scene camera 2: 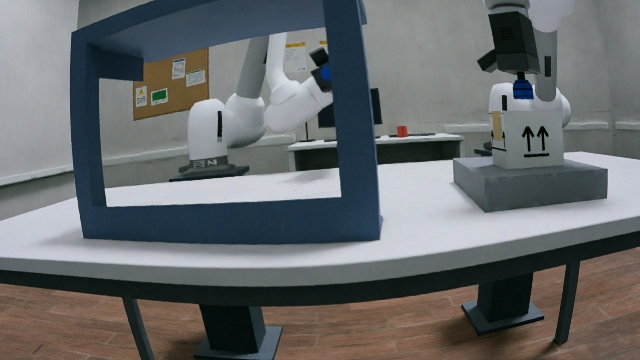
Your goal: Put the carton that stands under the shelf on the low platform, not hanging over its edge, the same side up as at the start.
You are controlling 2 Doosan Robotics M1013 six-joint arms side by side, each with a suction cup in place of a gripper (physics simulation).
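Frame: origin at the left arm's base, x back, y right, z up, level; metres.
Seen in the pictures: left hand, tool point: (523, 99); right hand, tool point: (329, 72); right arm's base, link origin: (209, 172).
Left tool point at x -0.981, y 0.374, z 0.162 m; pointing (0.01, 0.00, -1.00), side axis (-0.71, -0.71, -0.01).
Note:
Pixels of each thing's top centre, then the offset from my left tool point to it. "pt": a spot on its surface instead. Level surfaces: height alone.
- white carton, top centre: (524, 110) dx +0.008, dy -0.002, dz -0.021 m
- low grey platform, top centre: (521, 162) dx +0.043, dy -0.004, dz -0.114 m
- blue shelf, surface spot: (230, 222) pt dx -0.153, dy +0.460, dz -0.135 m
- white table, surface height: dz -0.162 m
The white carton (537, 140) stands upright on the low grey platform (547, 187), its two black arrows pointing up. Its visible front and left bottom edges lie within the platform's top; its back bottom edge is hidden. My left gripper (523, 97), a blue suction cup, is open and hangs just above the carton, with a small gap between them. My right gripper (325, 74) is open and away from the carton, partly hidden behind the right post of the blue shelf (230, 222).
The blue shelf stands on the white table (420, 200) at the left, its right post between my right arm and the camera. A desk (425, 149) with a monitor and a red cup (402, 131) stands behind the table.

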